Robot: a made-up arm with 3 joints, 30 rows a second.
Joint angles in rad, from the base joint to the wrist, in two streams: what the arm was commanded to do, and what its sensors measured. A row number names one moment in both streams.
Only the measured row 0 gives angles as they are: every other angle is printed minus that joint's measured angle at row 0.
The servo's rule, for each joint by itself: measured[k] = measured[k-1] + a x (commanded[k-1-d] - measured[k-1]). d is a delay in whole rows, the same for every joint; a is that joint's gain. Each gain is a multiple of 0.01, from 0.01 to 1. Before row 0 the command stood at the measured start. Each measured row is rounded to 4 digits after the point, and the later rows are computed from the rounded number. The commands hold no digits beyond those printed.
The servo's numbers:
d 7
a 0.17 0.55 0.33
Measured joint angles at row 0:
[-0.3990 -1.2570 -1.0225]
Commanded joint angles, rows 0 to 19:
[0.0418 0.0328 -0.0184]
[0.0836 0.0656 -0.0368]
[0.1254 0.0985 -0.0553]
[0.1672 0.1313 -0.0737]
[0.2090 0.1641 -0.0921]
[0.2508 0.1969 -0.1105]
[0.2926 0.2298 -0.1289]
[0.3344 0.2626 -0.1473]
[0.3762 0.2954 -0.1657]
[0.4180 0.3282 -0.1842]
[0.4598 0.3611 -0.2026]
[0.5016 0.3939 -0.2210]
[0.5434 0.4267 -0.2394]
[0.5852 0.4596 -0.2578]
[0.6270 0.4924 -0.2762]
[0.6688 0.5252 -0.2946]
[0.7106 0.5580 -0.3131]
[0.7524 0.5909 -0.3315]
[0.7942 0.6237 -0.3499]
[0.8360 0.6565 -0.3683]
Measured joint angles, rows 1 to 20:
[0.0000 0.0000 0.0000]
[0.0000 0.0000 0.0000]
[0.0000 0.0000 0.0000]
[0.0000 0.0000 0.0000]
[0.0000 0.0000 0.0000]
[0.0000 0.0000 0.0000]
[0.0000 0.0000 0.0000]
[0.0071 0.0180 -0.0061]
[0.0201 0.0442 -0.0162]
[0.0380 0.0741 -0.0291]
[0.0600 0.1056 -0.0438]
[0.0853 0.1378 -0.0597]
[0.1134 0.1703 -0.0765]
[0.1439 0.2030 -0.0938]
[0.1763 0.2358 -0.1115]
[0.2103 0.2686 -0.1294]
[0.2456 0.3014 -0.1475]
[0.2820 0.3342 -0.1657]
[0.3193 0.3670 -0.1839]
[0.3574 0.3998 -0.2022]

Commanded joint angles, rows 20 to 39:
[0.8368 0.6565 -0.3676]
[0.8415 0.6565 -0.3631]
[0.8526 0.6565 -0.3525]
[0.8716 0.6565 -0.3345]
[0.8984 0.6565 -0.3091]
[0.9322 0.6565 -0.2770]
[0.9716 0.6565 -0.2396]
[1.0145 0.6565 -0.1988]
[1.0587 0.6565 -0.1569]
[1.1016 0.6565 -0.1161]
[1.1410 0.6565 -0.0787]
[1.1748 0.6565 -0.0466]
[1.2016 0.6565 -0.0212]
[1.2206 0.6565 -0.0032]
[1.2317 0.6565 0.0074]
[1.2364 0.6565 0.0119]
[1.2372 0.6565 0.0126]
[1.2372 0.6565 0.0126]
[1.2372 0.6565 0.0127]
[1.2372 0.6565 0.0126]
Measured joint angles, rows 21 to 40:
[0.3961 0.4327 -0.2205]
[0.4354 0.4655 -0.2389]
[0.4751 0.4983 -0.2573]
[0.5151 0.5311 -0.2757]
[0.5554 0.5640 -0.2941]
[0.5960 0.5968 -0.3125]
[0.6368 0.6296 -0.3309]
[0.6708 0.6444 -0.3430]
[0.6998 0.6511 -0.3496]
[0.7258 0.6541 -0.3506]
[0.7506 0.6554 -0.3453]
[0.7757 0.6560 -0.3334]
[0.8023 0.6563 -0.3148]
[0.8311 0.6564 -0.2900]
[0.8623 0.6565 -0.2599]
[0.8957 0.6565 -0.2259]
[0.9307 0.6565 -0.1897]
[0.9665 0.6565 -0.1531]
[1.0019 0.6565 -0.1180]
[1.0358 0.6565 -0.0861]

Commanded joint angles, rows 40 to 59:
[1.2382 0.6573 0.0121]
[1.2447 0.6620 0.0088]
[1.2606 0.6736 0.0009]
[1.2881 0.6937 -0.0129]
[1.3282 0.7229 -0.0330]
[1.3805 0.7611 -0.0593]
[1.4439 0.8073 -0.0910]
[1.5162 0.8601 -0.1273]
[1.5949 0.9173 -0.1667]
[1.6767 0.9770 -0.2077]
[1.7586 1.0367 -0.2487]
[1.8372 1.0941 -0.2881]
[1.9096 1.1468 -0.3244]
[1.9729 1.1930 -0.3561]
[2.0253 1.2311 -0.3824]
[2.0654 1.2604 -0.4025]
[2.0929 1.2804 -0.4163]
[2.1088 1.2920 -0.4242]
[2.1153 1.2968 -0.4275]
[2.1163 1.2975 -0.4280]
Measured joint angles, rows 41 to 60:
[1.0672 0.6565 -0.0587]
[1.0952 0.6565 -0.0369]
[1.1192 0.6565 -0.0208]
[1.1393 0.6565 -0.0098]
[1.1559 0.6565 -0.0024]
[1.1697 0.6565 0.0026]
[1.1812 0.6565 0.0059]
[1.1909 0.6569 0.0079]
[1.2000 0.6597 0.0082]
[1.2103 0.6673 0.0058]
[1.2235 0.6818 -0.0004]
[1.2413 0.7044 -0.0112]
[1.2650 0.7356 -0.0271]
[1.2954 0.7750 -0.0482]
[1.3329 0.8218 -0.0743]
[1.3774 0.8743 -0.1048]
[1.4283 0.9308 -0.1388]
[1.4845 0.9890 -0.1751]
[1.5445 1.0468 -0.2124]
[1.6066 1.1018 -0.2494]

